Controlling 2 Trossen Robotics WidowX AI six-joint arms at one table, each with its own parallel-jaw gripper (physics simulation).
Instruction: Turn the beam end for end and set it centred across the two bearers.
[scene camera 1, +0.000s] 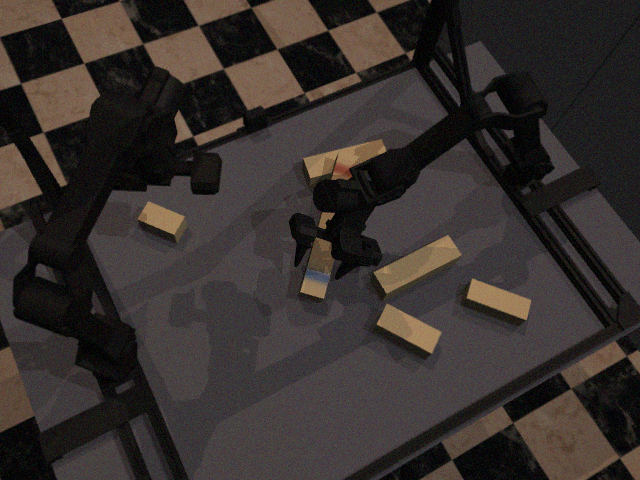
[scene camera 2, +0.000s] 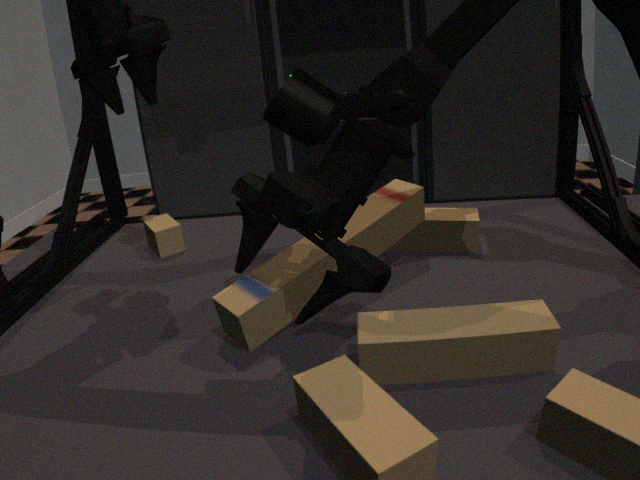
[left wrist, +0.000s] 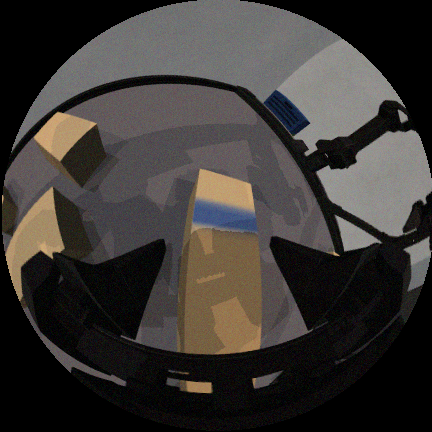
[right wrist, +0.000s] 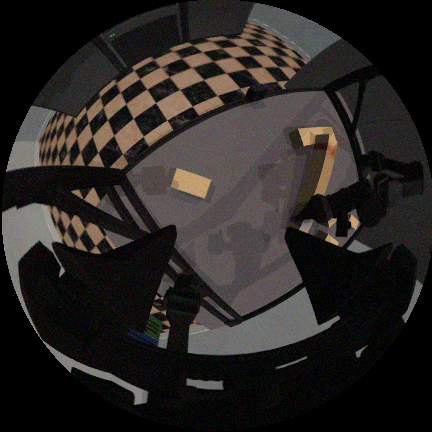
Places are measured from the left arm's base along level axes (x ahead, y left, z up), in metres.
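Pixels of known places: left gripper, fingertip midpoint: (scene camera 1: 315, 272) (scene camera 2: 266, 297) (left wrist: 218, 243) (right wrist: 301, 217); right gripper, fingertip midpoint: (scene camera 1: 173, 190) (scene camera 2: 136, 109) (right wrist: 232, 231); left arm's base at its link origin: (scene camera 1: 518, 175) (right wrist: 360, 159); right arm's base at its link origin: (scene camera 1: 116, 367) (left wrist: 307, 165) (right wrist: 185, 280).
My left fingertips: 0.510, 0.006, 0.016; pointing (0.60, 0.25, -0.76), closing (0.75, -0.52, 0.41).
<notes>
For each thing: its top centre in the pictures, then the offset to it from my left fingertips, as dx, dy, dz.
- back bearer at its top centre: (scene camera 2: 415, 213) (scene camera 1: 346, 158) (right wrist: 319, 134) -0.179, -0.196, +0.011
- short block at its top centre: (scene camera 2: 160, 222) (scene camera 1: 161, 217) (right wrist: 190, 182) +0.222, -0.236, +0.008
The beam (scene camera 1: 320, 253) (scene camera 2: 289, 263) (left wrist: 222, 280) (right wrist: 325, 175) is tilted, its red-banded end on the back bearer (scene camera 1: 319, 166) (scene camera 2: 452, 235) (right wrist: 306, 136) and its blue-banded end low at the table. What looks like the other bearer (scene camera 1: 416, 263) (scene camera 2: 454, 341) (left wrist: 30, 240) lies apart, to the beam's right in scene camera 1. My left gripper (scene camera 1: 318, 269) (scene camera 2: 268, 296) (left wrist: 218, 243) is open, its fingers on either side of the beam near the blue band, with gaps. It hides part of the beam's middle. My right gripper (scene camera 2: 137, 107) (right wrist: 232, 231) is open, empty and high, away from the beam.
Two short blocks (scene camera 1: 408, 329) (scene camera 1: 497, 299) lie nearer the front right in scene camera 1. Another short block (scene camera 1: 161, 222) (scene camera 2: 163, 235) (right wrist: 191, 183) lies at the left, near the right arm. Dark frame rails (scene camera 1: 454, 413) edge the table.
</notes>
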